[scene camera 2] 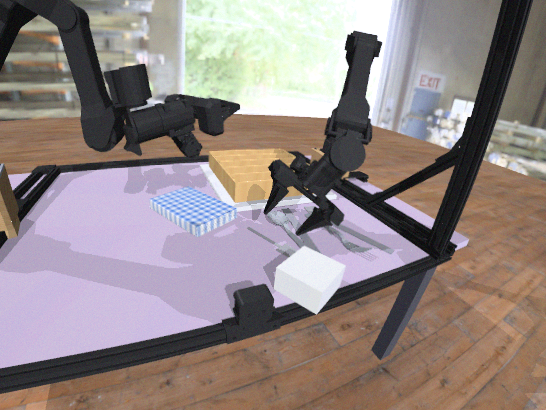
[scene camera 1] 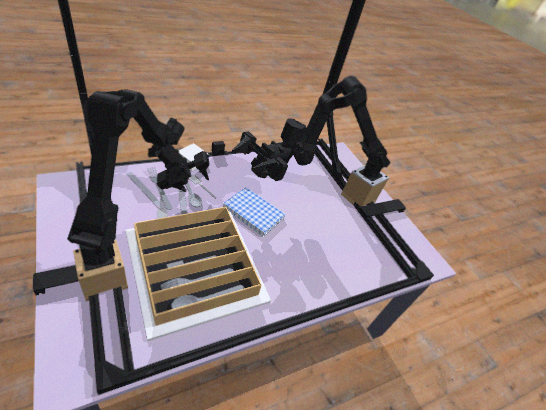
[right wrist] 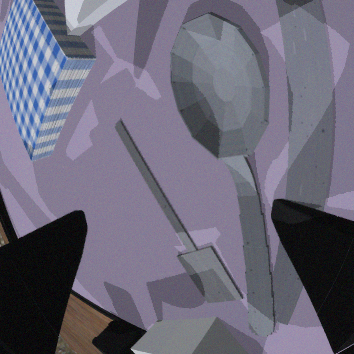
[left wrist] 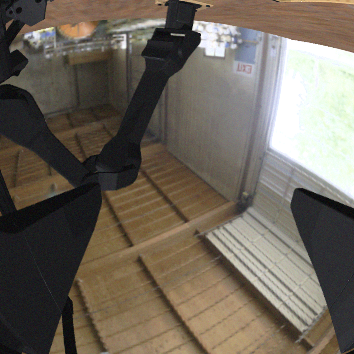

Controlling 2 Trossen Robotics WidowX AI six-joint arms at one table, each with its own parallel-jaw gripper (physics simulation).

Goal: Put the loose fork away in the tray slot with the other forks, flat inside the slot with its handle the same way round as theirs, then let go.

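The loose fork [scene camera 1: 152, 173] [scene camera 2: 356, 246] lies flat on the table, tines toward the far edge in scene camera 1; its handle is partly hidden by the right arm. The wooden tray [scene camera 1: 188, 286] [scene camera 2: 220, 172] has parallel slots. A slot near its front holds fork-like pieces [scene camera 1: 172, 283], heads at the picture's left and handles to the right. My right gripper [scene camera 1: 194, 183] [scene camera 2: 282, 223] [right wrist: 180, 215] is open and empty, low above the cutlery, to the right of the fork in scene camera 1. My left gripper [scene camera 1: 247, 160] [scene camera 2: 216, 131] [left wrist: 200, 195] is open and empty, raised away from the tray.
A spoon [scene camera 1: 195, 201] [right wrist: 220, 85], a flat-ended utensil [scene camera 2: 270, 240] [right wrist: 212, 272] and knives [scene camera 1: 142, 187] [right wrist: 310, 100] lie near the fork. A checked blue block [scene camera 1: 255, 211] [scene camera 2: 192, 210] is beside the tray. A white box [scene camera 2: 310, 277] stands at the table edge.
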